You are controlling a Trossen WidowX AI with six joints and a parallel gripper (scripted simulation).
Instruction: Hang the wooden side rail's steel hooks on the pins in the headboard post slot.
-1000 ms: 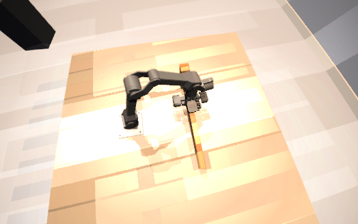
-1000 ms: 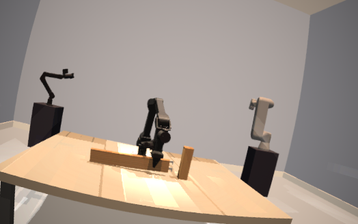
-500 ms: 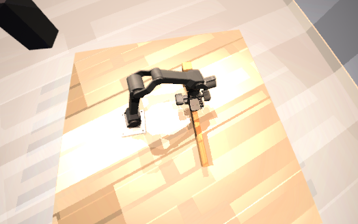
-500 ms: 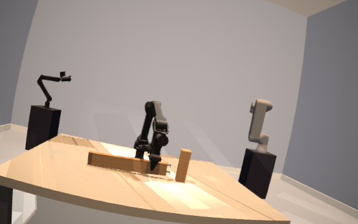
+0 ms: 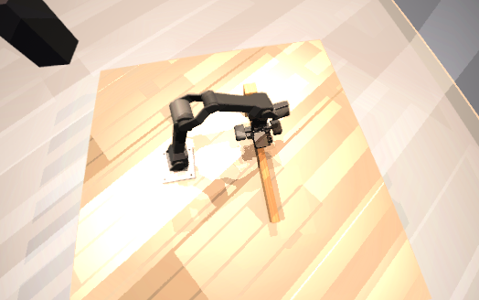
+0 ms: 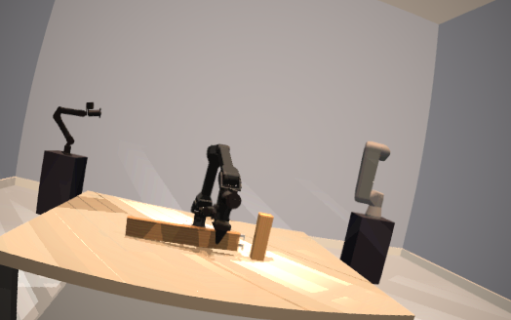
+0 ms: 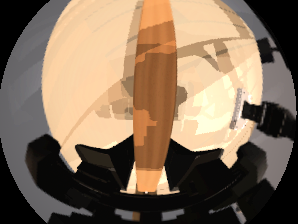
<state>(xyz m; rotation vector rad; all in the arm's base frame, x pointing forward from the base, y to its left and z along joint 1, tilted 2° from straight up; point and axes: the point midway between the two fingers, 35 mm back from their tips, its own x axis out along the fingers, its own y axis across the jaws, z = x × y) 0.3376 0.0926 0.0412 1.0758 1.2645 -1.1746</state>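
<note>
The headboard post is 2 cm behind my gripper tip, 16 cm to the left of it and 4 cm above it.
</note>
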